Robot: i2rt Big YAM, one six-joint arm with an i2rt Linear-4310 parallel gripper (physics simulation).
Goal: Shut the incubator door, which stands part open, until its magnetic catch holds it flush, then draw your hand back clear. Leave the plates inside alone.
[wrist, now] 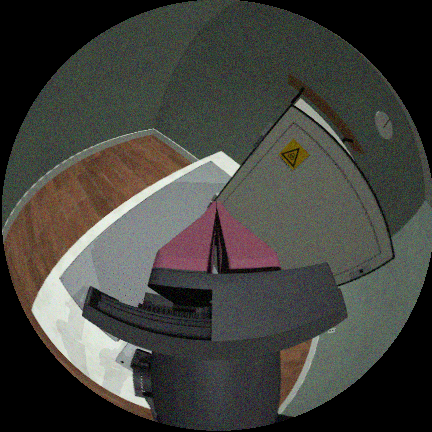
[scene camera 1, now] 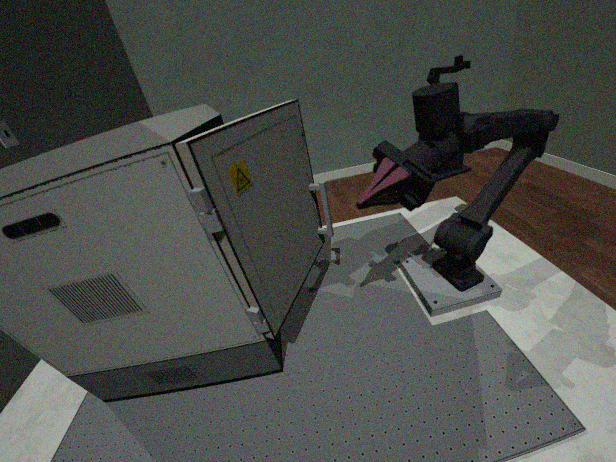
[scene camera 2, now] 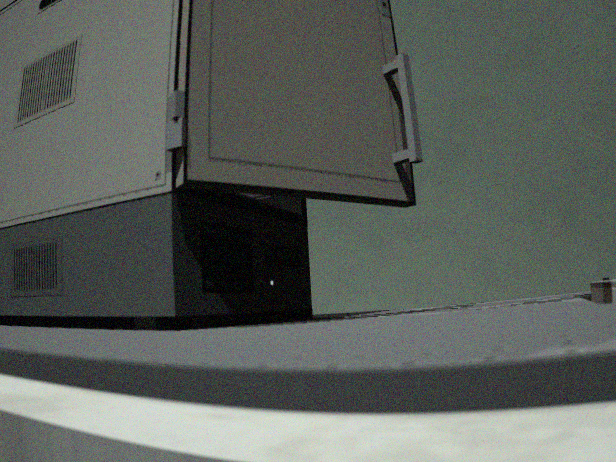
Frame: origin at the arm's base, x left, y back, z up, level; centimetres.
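Seen in the pictures: gripper, fingertip midpoint: [wrist: 215, 206] [scene camera 1: 357, 205]; arm's base, origin of the base link: [scene camera 1: 456, 273].
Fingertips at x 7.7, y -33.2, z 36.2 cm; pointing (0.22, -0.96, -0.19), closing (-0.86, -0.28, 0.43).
Note:
Offsets run from my fingertips to a thing's top centre. "spot": to the spot under its first point. Level surfaces: height alone.
The grey incubator [scene camera 1: 125, 250] [scene camera 2: 90, 165] stands at the left in both scene views. Its door [scene camera 1: 265, 210] [scene camera 2: 300, 100] [wrist: 310, 210], with a yellow warning label {spot: dy -14.5, dx -6.9, dz +6.4 cm} [scene camera 1: 240, 178] [wrist: 295, 154], stands wide open on the hinges at its side. The bar handle {spot: dy +1.9, dx -21.7, dz -11.3 cm} [scene camera 1: 326, 209] [scene camera 2: 410, 107] is at the door's free edge. My gripper [scene camera 1: 359, 204] [wrist: 215, 206] is shut and empty, its pink fingertips together. In scene camera 1 it appears to the right of the handle, apart from it, on the outer face's side in the wrist view. The plates inside do not show.
The arm's base plate [scene camera 1: 450, 300] is on the grey perforated board {dz -37.9 cm} [scene camera 1: 380, 380] to the right of the incubator. The board lies on a white table {dz -39.2 cm} [scene camera 1: 590, 345]. A brown wall shelf [wrist: 330, 112] and a round clock [wrist: 384, 125] show behind.

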